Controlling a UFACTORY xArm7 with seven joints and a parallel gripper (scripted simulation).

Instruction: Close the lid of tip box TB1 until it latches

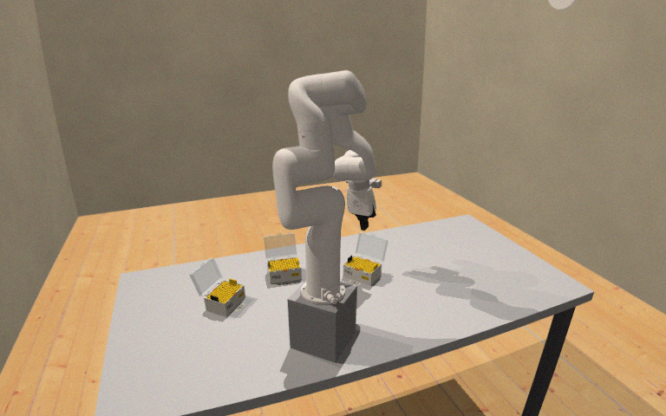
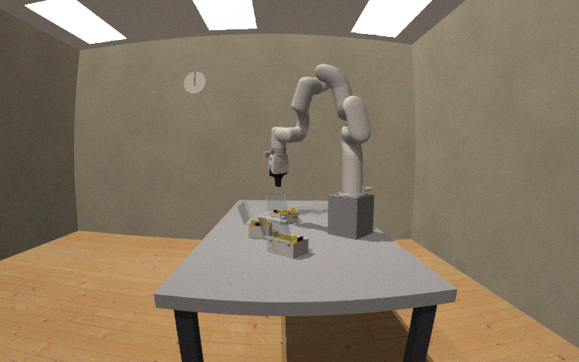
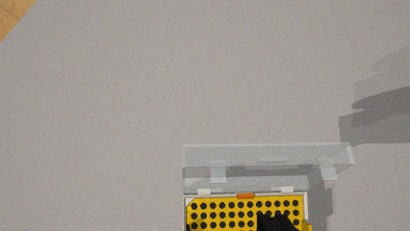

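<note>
Right now my hand is 3 cm to the left of the clear lid and 10 cm above it. The rest, counted from my hand: tip box: 3 cm behind, 1 cm to the left, 14 cm below; TB1 label: 6 cm behind, 7 cm to the left, 20 cm below.
</note>
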